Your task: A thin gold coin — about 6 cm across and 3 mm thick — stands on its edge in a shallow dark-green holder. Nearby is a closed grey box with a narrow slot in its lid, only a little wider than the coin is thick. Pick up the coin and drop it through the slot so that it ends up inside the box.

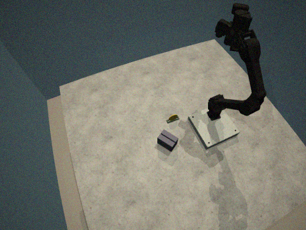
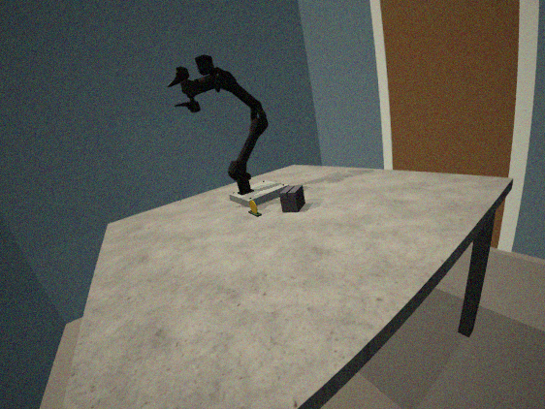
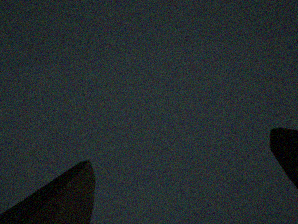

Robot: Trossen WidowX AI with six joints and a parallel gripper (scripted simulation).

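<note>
The gold coin is 500 mm below my gripper tip, 320 mm ahead of it and 140 mm to the left of it.
</note>
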